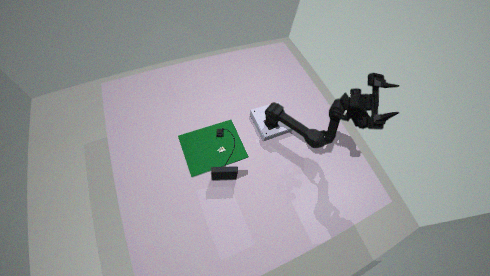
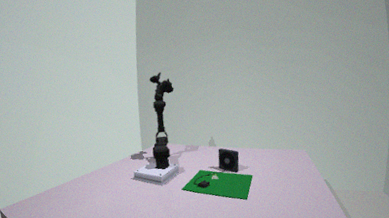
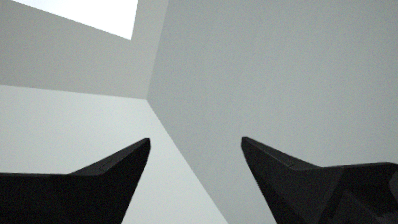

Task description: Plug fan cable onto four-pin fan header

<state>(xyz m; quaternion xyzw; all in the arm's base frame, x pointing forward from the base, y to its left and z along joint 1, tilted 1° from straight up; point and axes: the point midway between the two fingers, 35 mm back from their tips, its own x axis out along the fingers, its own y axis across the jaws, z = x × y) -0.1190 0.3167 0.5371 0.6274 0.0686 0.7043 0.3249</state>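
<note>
The black fan plug is 600 mm below my gripper tip, 420 mm to the right of it and 400 mm ahead of it. The rest, counted from my gripper tip: white four-pin fan header 610 mm below, 430 mm ahead, 330 mm to the right; then green board 620 mm below, 460 mm ahead, 370 mm to the right; then black fan 550 mm below, 480 mm ahead, 200 mm to the right.
</note>
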